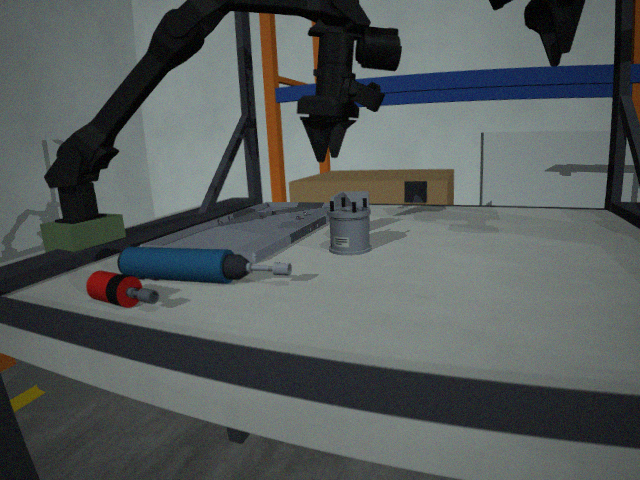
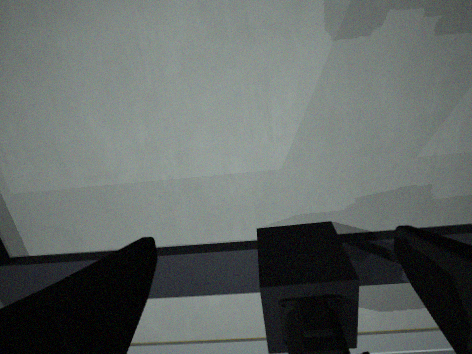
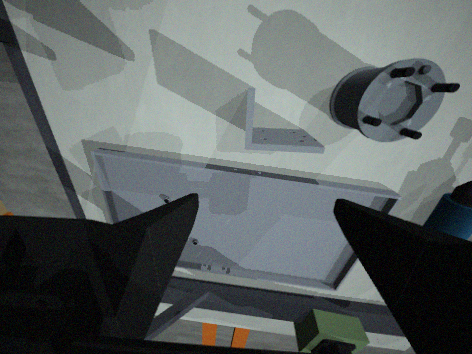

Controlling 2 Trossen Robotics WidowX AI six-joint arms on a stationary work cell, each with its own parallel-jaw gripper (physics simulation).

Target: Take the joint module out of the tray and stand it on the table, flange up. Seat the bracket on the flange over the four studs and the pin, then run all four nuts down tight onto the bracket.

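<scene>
The grey joint module (image 1: 349,232) (image 3: 350,97) stands upright on the table, flange up, with four dark studs. The L-shaped bracket (image 3: 285,140) lies on the table between module and tray, one leg flat and one upright. The shallow grey tray (image 1: 273,248) (image 3: 305,240) holds two small nuts (image 3: 167,199) (image 3: 195,242) apart; two pale small pieces (image 3: 206,267) (image 3: 226,270) by its far wall are unclear. My right gripper (image 1: 328,156) (image 3: 265,202) is open and empty, high above the tray area. My left gripper (image 1: 555,59) (image 2: 273,243) is open and empty, high at the upper right.
A blue driver (image 1: 175,264) (image 3: 452,215) with a socket tip lies in front of the tray, and a shorter red tool (image 1: 98,286) lies nearer the front edge. A green block (image 1: 82,232) (image 3: 332,330) supports the right arm. Dark frame posts (image 1: 248,103) rise behind.
</scene>
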